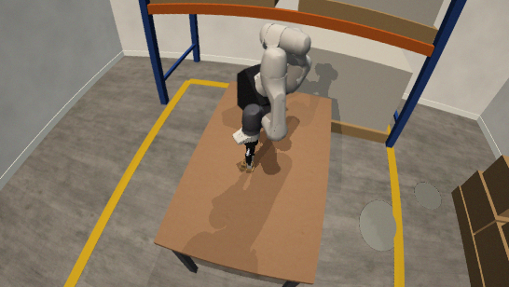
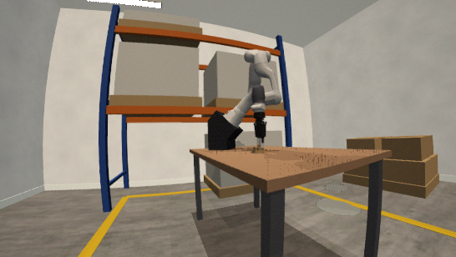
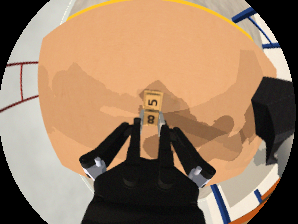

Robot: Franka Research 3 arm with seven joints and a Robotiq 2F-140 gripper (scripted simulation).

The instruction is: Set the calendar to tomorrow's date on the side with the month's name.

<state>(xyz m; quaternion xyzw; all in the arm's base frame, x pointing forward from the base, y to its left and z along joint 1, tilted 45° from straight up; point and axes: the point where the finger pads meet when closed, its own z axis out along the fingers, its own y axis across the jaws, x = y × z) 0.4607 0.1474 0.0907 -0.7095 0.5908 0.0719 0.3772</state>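
Now: hand 50 mm above the wooden tray and 20 mm to the left of it.
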